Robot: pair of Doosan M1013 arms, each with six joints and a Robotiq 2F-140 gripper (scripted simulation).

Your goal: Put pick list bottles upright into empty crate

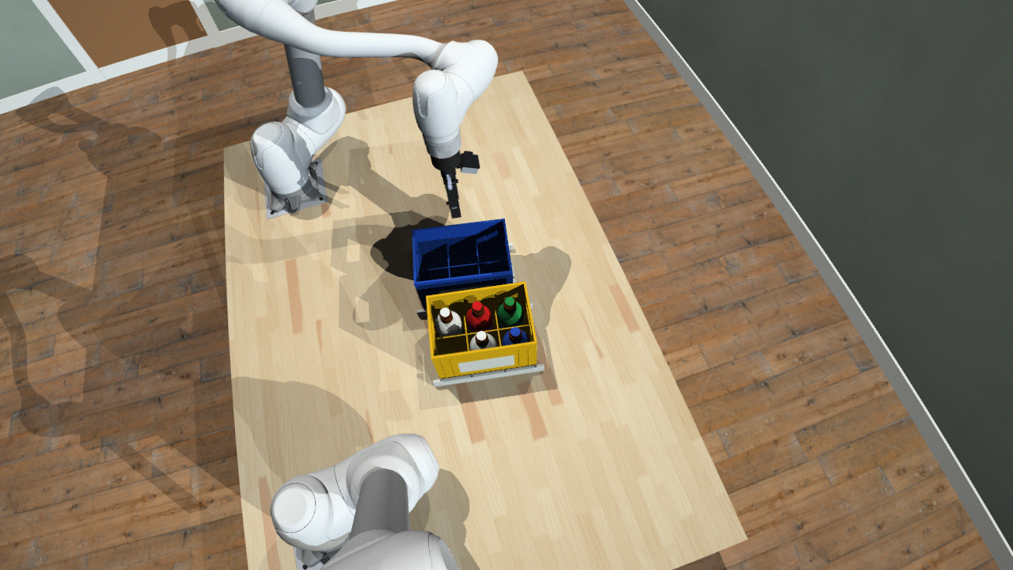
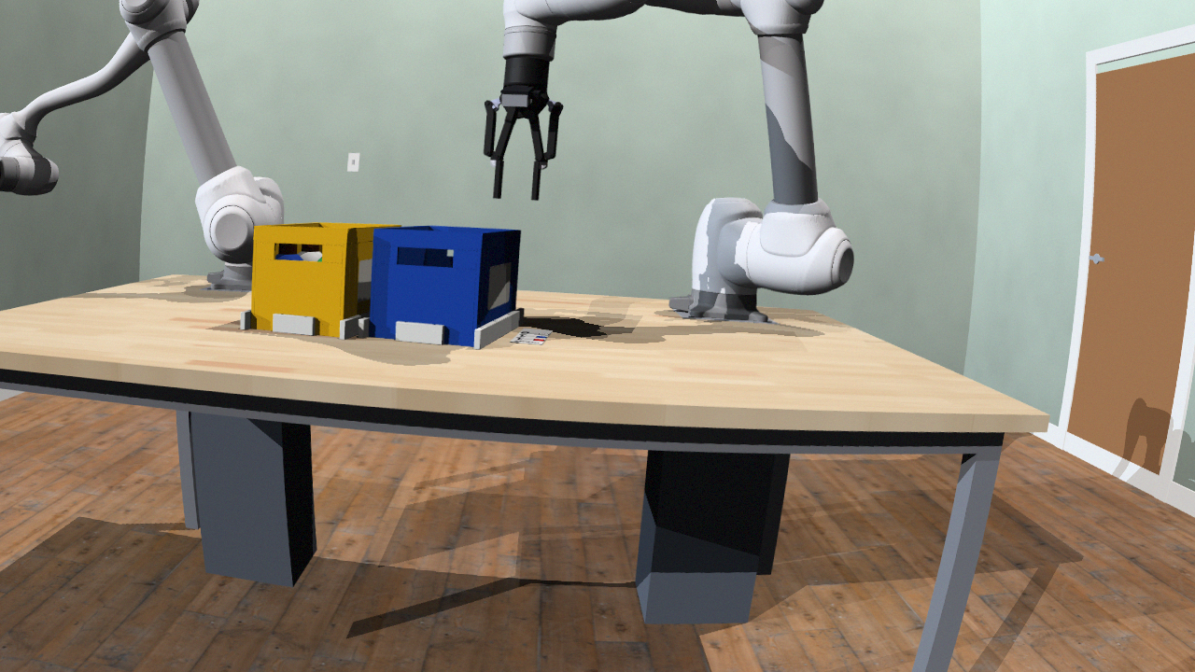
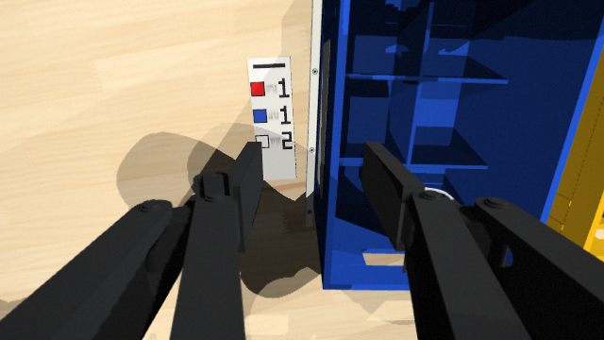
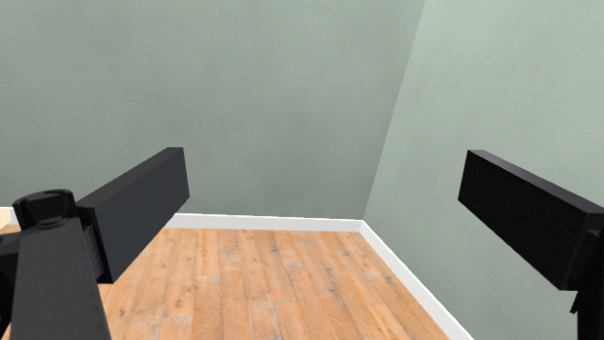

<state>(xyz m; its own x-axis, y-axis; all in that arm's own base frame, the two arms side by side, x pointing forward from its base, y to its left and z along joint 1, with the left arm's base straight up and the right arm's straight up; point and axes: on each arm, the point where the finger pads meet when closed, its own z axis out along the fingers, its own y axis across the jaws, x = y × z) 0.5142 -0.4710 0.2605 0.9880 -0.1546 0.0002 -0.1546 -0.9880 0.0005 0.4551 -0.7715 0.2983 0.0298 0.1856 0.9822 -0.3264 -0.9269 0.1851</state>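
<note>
My left gripper is now 10 mm past the red bottle, 290 mm to the left of it and 170 mm above it. Also, from my left hand: green bottle 70 mm ahead, 300 mm to the right, 170 mm below; pick list 10 mm behind, 40 mm to the left, 260 mm below; blue crate 20 mm behind, 110 mm to the right, 180 mm below.
</note>
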